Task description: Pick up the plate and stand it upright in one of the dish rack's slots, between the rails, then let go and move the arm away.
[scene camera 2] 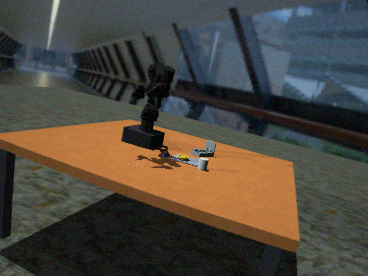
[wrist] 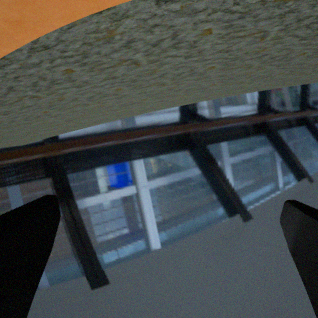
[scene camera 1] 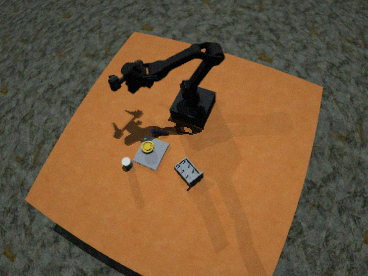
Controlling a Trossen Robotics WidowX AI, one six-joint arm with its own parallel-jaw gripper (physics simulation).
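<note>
The yellow plate lies flat on a grey square board. The small grey dish rack stands on the table beside the board, with dark rails and a raised panel at one end. No plate shows in its slots. My gripper is open and empty, high above the table, well away from the plate and the rack. In the wrist view its two fingers stand wide apart. Neither plate nor rack shows in the wrist view.
A white cup stands beside the board, on the side away from the rack. A small dark blue object lies between the board and the arm's base. The arm's shadow falls near the board.
</note>
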